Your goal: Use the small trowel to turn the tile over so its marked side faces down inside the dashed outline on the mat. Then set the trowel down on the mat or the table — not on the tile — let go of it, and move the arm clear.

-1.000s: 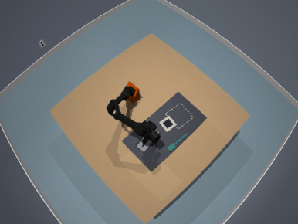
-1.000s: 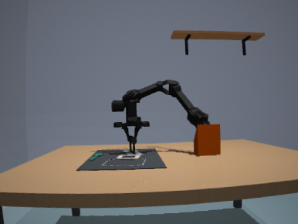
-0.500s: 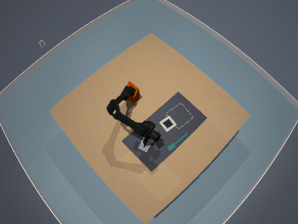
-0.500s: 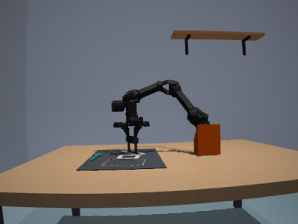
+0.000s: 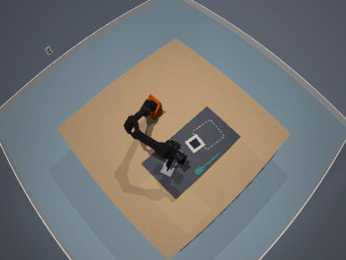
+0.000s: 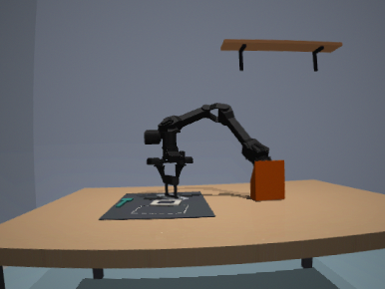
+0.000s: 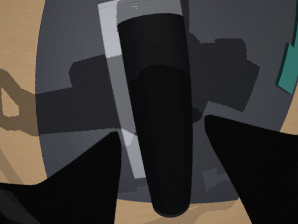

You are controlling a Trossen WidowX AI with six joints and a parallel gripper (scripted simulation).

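The dark mat lies 50 mm ahead of my gripper tip, 160 mm to the left of it and 80 mm below it. Round my gripper tip: beige tile (30 mm ahead, 200 mm to the left, 60 mm below); then teal trowel (190 mm ahead, 130 mm to the left, 60 mm below).
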